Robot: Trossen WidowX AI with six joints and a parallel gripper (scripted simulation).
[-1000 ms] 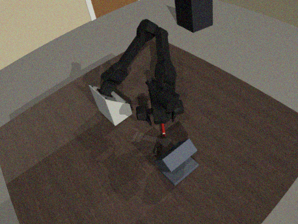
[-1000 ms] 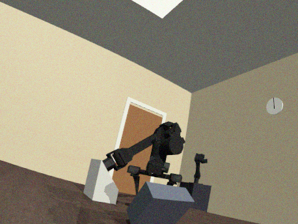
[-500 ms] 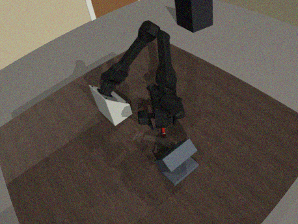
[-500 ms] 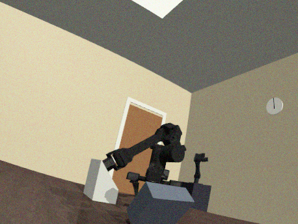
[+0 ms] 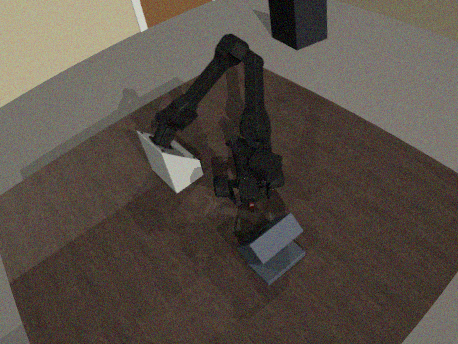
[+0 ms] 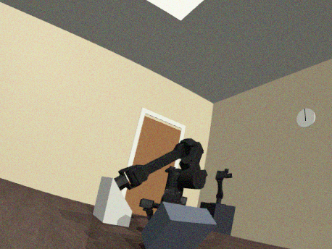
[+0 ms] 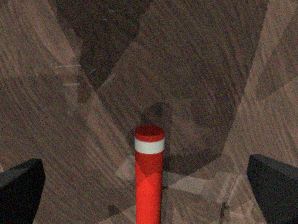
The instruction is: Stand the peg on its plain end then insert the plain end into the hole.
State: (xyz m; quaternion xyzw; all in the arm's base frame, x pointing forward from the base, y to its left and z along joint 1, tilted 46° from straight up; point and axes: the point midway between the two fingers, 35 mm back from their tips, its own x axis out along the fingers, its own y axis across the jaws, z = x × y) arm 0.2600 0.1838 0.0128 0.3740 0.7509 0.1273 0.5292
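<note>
Now: the red peg 2 cm below my gripper tip and 1 cm behind it. Round my gripper tip: sloped panel: 16 cm ahead, 5 cm to the right, 5 cm above.
</note>
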